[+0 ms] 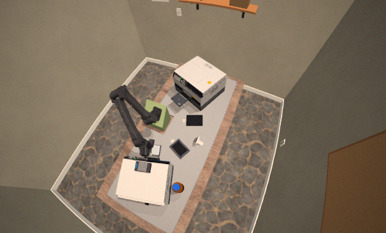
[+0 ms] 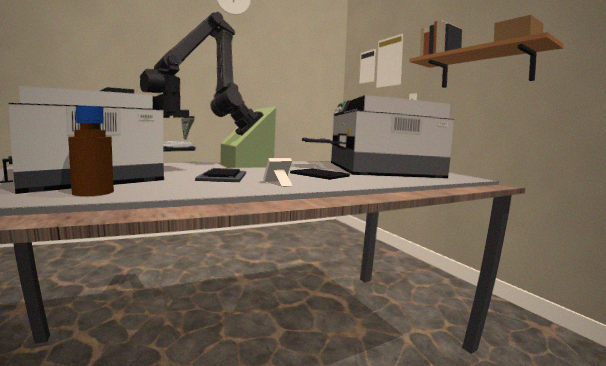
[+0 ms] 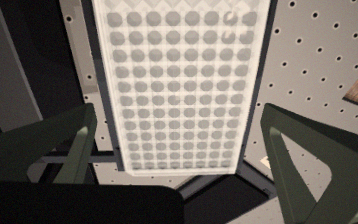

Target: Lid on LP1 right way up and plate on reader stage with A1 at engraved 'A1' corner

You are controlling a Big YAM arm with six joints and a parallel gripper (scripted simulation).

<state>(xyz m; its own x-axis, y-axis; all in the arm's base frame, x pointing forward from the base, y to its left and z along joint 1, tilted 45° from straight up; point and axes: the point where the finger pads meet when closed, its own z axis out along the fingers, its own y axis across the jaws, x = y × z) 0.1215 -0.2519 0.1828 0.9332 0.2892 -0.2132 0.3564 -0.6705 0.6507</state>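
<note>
Now: the lidded white well plate 2 cm below my hand. The rest, counted from my hand: brown capped bottle: 36 cm ahead, 18 cm to the right, 1 cm above; dark lid: 19 cm ahead, 14 cm to the left, 9 cm below; grey pad: 19 cm ahead, 14 cm to the left, 10 cm below.
</note>
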